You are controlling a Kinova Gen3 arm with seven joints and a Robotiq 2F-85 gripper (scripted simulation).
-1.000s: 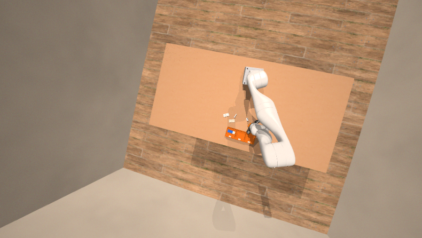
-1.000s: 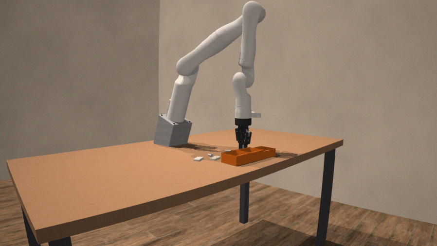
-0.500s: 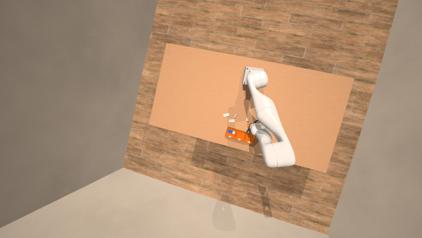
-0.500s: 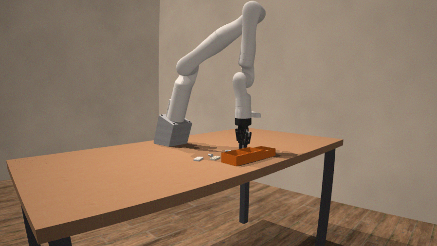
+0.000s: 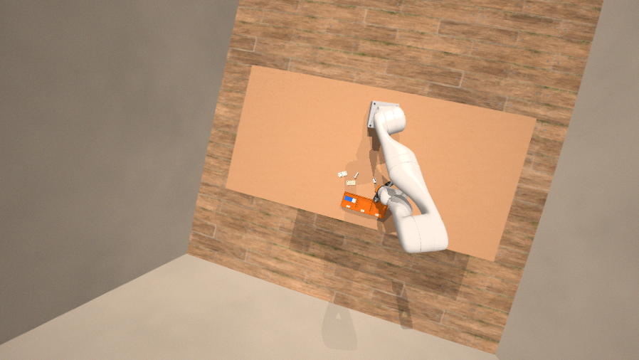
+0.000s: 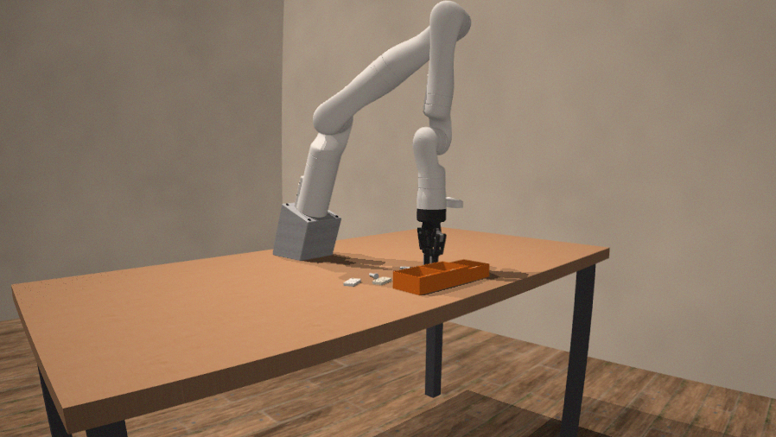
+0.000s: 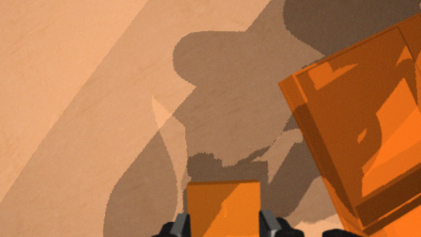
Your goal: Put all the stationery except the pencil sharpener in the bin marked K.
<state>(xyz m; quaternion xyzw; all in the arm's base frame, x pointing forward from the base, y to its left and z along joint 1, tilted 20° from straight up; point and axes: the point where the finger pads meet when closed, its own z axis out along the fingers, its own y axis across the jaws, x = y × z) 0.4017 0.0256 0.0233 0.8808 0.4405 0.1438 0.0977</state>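
The blue eraser lies 160 mm to the right of my hand, 60 mm ahead of it and 10 mm below it. Round my hand: orange flat pad: 20 mm below; then tray: 90 mm to the right, 90 mm ahead; then pencil sharpener: 60 mm behind, 40 mm to the right, 20 mm below.
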